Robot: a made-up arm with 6 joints.
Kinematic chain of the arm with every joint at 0, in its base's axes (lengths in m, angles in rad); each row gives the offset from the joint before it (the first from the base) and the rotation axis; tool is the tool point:
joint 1: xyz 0 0 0.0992 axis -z
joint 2: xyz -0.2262 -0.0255 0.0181 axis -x
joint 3: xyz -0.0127 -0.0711 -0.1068 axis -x
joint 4: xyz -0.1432 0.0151 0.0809 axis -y
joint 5: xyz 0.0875 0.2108 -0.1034 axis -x
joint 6: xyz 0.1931 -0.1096 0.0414 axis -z
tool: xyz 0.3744 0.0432 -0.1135
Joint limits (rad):
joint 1: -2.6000..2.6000
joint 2: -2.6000..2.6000
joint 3: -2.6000..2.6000
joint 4: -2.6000..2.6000
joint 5: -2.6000..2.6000
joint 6: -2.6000..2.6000
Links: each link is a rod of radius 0.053 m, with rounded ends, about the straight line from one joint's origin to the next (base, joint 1, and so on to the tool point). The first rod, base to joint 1, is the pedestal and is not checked.
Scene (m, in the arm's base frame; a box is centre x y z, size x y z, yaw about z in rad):
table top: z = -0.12
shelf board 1: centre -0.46 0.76 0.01 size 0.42 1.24 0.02 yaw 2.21
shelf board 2: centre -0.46 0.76 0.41 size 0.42 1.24 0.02 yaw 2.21
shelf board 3: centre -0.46 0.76 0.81 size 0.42 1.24 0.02 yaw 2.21
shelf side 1: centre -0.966 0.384 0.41 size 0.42 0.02 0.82 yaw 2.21
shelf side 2: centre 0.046 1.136 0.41 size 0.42 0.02 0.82 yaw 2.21
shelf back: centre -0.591 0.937 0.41 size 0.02 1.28 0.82 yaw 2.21
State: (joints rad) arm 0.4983 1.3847 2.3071 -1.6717 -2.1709 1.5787
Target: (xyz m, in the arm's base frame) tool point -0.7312 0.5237 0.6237
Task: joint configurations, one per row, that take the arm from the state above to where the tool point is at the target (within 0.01 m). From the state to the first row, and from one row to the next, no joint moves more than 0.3 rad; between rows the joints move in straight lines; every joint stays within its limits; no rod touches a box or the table.
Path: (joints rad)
1: 0.4467 1.3303 2.3582 -1.4201 -1.9024 1.6248
2: 0.3951 1.2759 2.4093 -1.1685 -1.6339 1.6710
3: 0.3435 1.2215 2.4604 -0.9170 -1.3654 1.7171
4: 0.2919 1.1670 2.5116 -0.6654 -1.0969 1.7632
5: 0.4310 1.2757 2.5307 -0.8956 -1.2683 1.7399
6: 0.5701 1.3843 2.5498 -1.1257 -1.4397 1.7165
7: 0.7092 1.4929 2.5689 -1.3559 -1.6112 1.6932

